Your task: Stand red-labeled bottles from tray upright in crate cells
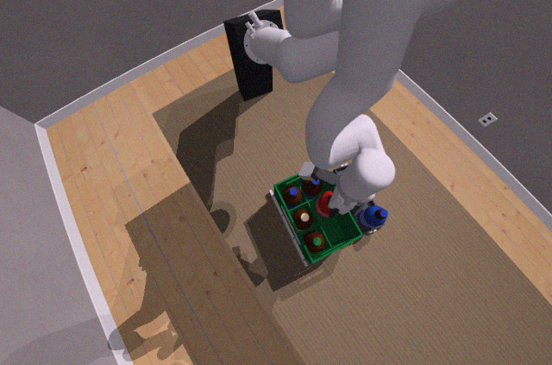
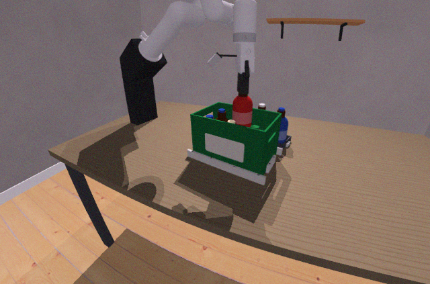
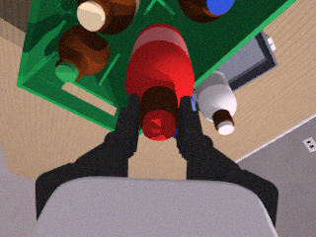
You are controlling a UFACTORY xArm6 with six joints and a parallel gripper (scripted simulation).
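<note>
Right now my hand is 7 cm above the red-labeled bottle. From my hand the other things lie so: green crate: 2 cm behind, 4 cm to the right, 18 cm below; then white-labeled bottle: 12 cm ahead, 12 cm to the left, 18 cm below; then blue-labeled bottle: 18 cm ahead, 6 cm to the left, 18 cm below.
</note>
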